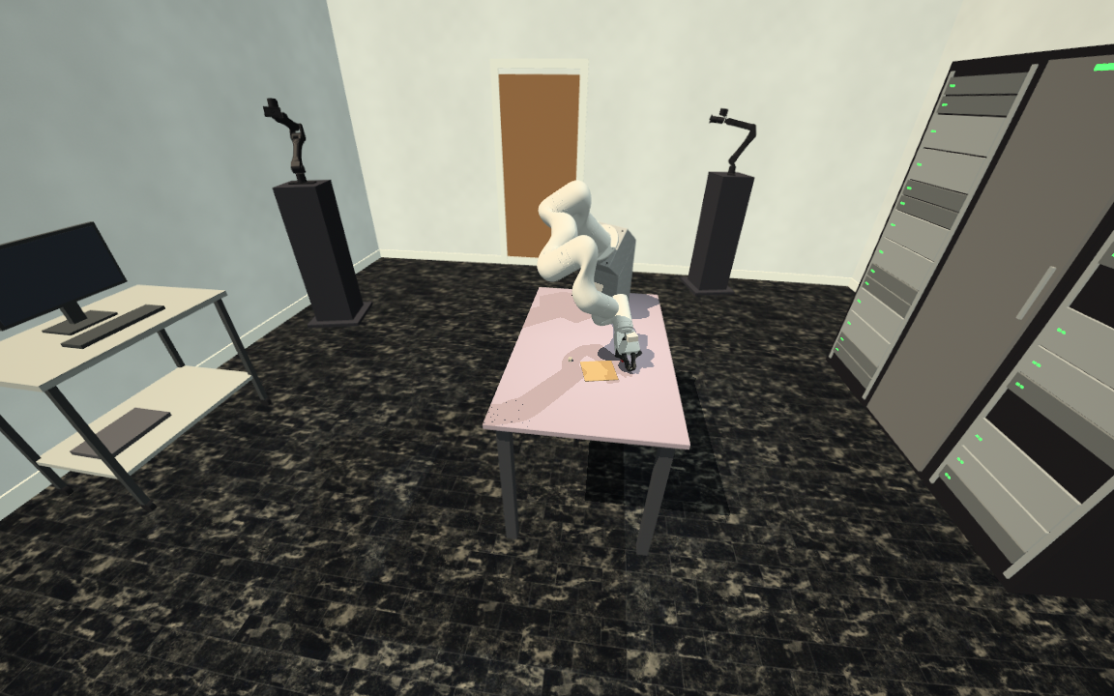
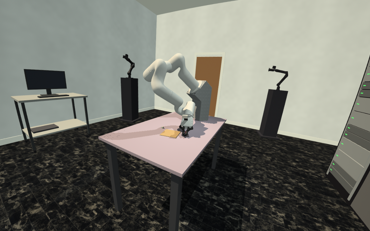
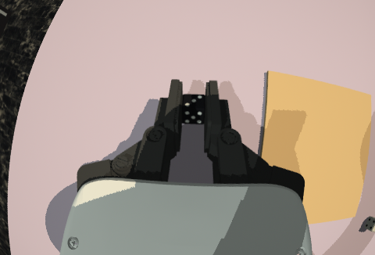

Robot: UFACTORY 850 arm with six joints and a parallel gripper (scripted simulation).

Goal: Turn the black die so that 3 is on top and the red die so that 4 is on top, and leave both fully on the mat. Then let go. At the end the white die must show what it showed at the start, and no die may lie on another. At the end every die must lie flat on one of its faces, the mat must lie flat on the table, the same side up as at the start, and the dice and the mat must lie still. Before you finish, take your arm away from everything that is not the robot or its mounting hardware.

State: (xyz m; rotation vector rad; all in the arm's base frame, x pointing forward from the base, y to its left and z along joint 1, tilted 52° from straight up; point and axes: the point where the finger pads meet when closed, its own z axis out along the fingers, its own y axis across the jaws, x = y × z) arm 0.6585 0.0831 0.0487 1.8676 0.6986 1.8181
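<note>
My hand is 2 cm above the black die and 1 cm short of it. Also, from my hand: mat (13 cm to the right, 4 cm below, 2 cm behind); then red die (9 cm behind, 3 cm below, 1 cm to the right); then white die (24 cm to the right, 11 cm behind, 3 cm below).
</note>
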